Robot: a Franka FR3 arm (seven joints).
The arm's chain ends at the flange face. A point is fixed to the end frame.
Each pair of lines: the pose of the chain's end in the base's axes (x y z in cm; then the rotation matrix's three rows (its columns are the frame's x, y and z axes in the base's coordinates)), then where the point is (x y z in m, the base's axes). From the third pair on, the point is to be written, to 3 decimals.
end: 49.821 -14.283 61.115; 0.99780 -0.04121 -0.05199; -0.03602 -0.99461 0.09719; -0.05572 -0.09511 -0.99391
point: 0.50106 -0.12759 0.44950
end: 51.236 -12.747 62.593; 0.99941 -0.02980 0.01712; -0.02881 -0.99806 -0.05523; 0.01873 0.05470 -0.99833
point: 0.52642 -0.13684 0.46442
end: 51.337 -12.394 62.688; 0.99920 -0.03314 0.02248; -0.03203 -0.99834 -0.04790; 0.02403 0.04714 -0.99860
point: 0.528 -0.132 0.465
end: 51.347 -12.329 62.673; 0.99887 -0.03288 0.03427; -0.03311 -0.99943 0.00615; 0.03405 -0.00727 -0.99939
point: 0.530 -0.123 0.465
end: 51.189 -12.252 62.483; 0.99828 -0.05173 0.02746; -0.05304 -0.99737 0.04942; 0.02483 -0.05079 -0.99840
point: 0.528 -0.115 0.463
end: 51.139 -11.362 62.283; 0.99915 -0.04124 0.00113; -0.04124 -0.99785 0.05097; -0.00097 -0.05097 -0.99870
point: 0.523 -0.106 0.461
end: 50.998 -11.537 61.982; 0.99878 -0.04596 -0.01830; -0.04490 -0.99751 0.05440; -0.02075 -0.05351 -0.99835
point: 0.518 -0.107 0.458
